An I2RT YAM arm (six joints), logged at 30 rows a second.
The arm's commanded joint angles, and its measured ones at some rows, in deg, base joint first. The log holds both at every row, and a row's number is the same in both.
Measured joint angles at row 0:
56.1, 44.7, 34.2, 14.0, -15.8, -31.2
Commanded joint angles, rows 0 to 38:
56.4, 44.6, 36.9, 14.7, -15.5, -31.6
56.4, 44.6, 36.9, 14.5, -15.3, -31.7
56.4, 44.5, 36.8, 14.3, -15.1, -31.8
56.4, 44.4, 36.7, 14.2, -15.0, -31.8
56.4, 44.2, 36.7, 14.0, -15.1, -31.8
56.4, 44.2, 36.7, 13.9, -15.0, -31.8
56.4, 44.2, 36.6, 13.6, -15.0, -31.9
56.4, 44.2, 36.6, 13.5, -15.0, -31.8
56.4, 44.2, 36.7, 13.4, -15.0, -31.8
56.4, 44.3, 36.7, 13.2, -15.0, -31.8
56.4, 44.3, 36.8, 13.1, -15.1, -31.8
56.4, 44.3, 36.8, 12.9, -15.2, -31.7
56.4, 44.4, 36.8, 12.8, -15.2, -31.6
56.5, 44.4, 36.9, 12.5, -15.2, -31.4
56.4, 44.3, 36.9, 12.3, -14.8, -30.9
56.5, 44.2, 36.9, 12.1, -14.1, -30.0
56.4, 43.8, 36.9, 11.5, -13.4, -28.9
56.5, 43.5, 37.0, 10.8, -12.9, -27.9
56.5, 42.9, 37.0, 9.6, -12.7, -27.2
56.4, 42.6, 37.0, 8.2, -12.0, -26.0
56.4, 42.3, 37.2, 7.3, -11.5, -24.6
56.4, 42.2, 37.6, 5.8, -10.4, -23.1
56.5, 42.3, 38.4, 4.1, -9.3, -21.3
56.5, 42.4, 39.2, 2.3, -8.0, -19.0
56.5, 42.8, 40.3, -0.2, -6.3, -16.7
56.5, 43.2, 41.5, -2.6, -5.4, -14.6
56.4, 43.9, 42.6, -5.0, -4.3, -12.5
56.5, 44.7, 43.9, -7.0, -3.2, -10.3
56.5, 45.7, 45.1, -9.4, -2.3, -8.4
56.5, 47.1, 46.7, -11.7, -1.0, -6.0
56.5, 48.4, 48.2, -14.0, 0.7, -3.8
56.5, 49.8, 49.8, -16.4, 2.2, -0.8
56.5, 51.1, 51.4, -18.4, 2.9, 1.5
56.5, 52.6, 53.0, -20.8, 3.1, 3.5
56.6, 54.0, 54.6, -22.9, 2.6, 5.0
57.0, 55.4, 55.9, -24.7, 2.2, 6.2
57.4, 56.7, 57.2, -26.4, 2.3, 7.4
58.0, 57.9, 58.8, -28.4, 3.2, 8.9
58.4, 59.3, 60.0, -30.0, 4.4, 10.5
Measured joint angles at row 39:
56.7, 56.0, 54.2, -20.3, 0.6, 0.9
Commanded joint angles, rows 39 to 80:
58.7, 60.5, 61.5, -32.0, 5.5, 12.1
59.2, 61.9, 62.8, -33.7, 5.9, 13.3
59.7, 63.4, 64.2, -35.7, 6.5, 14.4
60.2, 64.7, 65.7, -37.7, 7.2, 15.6
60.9, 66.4, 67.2, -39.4, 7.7, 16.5
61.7, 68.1, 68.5, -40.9, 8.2, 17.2
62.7, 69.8, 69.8, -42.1, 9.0, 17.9
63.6, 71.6, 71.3, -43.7, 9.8, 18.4
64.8, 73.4, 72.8, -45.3, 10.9, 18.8
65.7, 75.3, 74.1, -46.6, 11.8, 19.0
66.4, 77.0, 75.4, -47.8, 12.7, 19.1
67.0, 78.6, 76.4, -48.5, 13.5, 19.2
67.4, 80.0, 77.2, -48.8, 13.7, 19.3
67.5, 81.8, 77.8, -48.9, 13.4, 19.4
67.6, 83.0, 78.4, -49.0, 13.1, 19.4
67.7, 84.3, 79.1, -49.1, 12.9, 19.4
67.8, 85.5, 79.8, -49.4, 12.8, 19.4
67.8, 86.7, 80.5, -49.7, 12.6, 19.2
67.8, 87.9, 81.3, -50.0, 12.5, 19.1
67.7, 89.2, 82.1, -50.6, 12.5, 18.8
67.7, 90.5, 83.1, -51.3, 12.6, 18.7
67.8, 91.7, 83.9, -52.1, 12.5, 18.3
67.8, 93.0, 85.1, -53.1, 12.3, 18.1
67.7, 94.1, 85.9, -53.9, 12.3, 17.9
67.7, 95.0, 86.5, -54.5, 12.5, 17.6
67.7, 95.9, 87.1, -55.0, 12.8, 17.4
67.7, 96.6, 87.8, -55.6, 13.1, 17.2
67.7, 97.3, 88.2, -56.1, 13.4, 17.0
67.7, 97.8, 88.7, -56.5, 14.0, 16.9
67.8, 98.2, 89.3, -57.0, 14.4, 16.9
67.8, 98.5, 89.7, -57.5, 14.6, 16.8
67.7, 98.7, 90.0, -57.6, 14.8, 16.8
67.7, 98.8, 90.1, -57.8, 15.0, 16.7
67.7, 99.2, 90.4, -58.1, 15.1, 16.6
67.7, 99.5, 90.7, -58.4, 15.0, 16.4
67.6, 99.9, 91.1, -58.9, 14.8, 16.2
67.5, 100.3, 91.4, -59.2, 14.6, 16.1
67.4, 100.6, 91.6, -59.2, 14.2, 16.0
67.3, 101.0, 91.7, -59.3, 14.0, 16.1
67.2, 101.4, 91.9, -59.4, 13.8, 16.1
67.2, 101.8, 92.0, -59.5, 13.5, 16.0
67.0, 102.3, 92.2, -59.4, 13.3, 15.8
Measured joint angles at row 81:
67.4, 101.0, 89.8, -58.3, 13.6, 16.8
